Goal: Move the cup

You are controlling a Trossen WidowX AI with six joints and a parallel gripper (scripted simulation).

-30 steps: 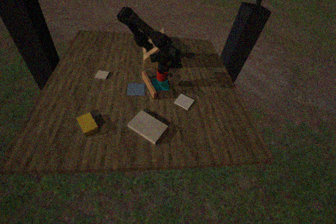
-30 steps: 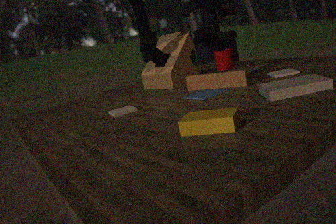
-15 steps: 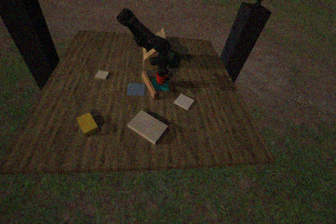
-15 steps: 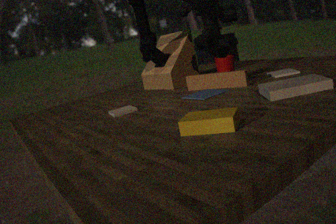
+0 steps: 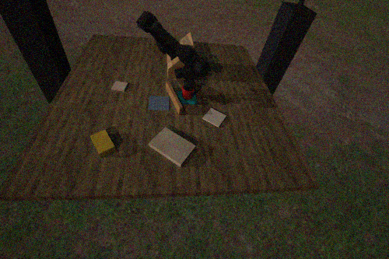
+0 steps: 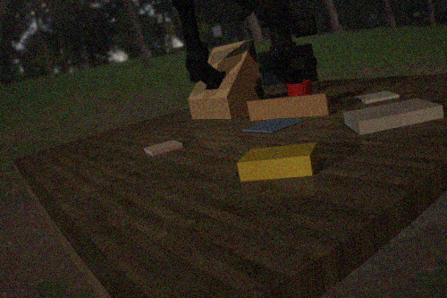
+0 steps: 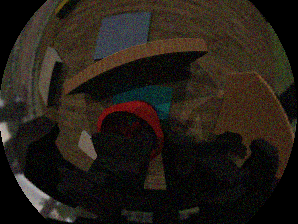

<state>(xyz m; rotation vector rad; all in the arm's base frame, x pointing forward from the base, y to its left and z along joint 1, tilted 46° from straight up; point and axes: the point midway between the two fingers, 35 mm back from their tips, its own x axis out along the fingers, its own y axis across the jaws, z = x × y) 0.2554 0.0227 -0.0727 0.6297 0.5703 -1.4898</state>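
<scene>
My gripper tip is 3 cm short of the teal pad and 5 cm above it. The rest, counted from my gripper tip: red cup: 3 cm ahead; blue pad: 8 cm ahead, 17 cm to the right, 5 cm below; wooden block: 6 cm ahead, 8 cm to the right, 3 cm below.
</scene>
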